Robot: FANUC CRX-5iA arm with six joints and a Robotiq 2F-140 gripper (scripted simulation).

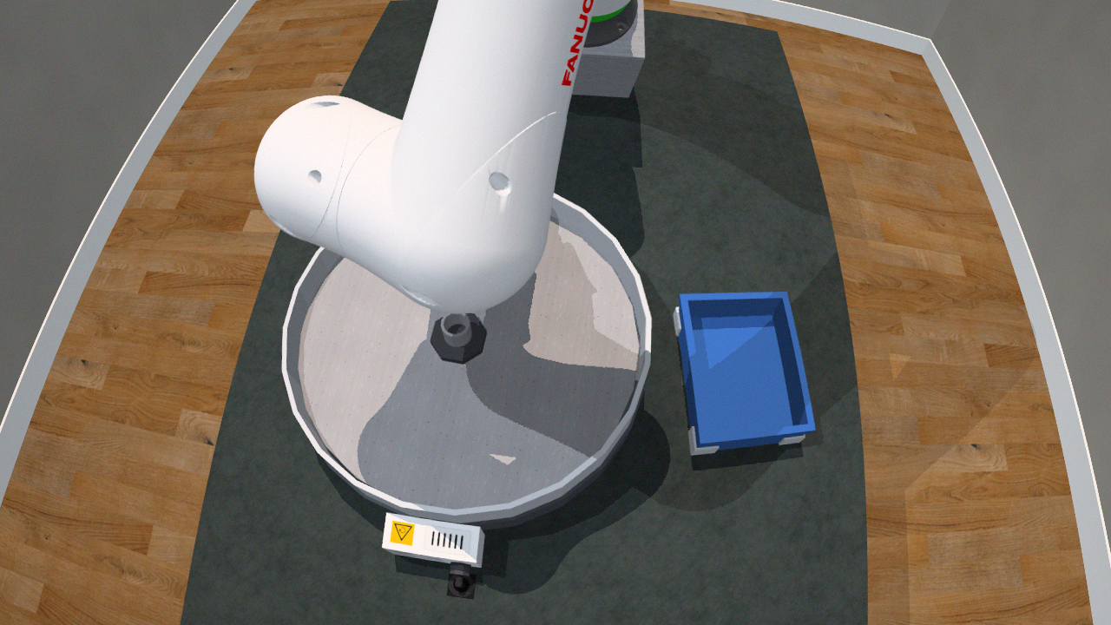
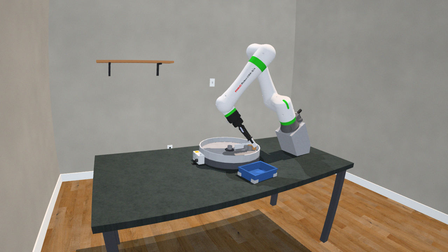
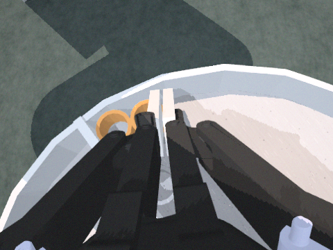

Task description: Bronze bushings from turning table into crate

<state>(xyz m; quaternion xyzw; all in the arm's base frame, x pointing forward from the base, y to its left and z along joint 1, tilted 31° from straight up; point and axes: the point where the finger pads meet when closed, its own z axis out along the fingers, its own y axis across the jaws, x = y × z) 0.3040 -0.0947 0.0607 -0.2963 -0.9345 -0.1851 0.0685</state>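
My gripper is now 260 mm to the right of the blue crate, 200 mm short of it and 80 mm above it. From my hand the other things lie so: turning table: 150 mm ahead, 80 mm to the right, 50 mm below.
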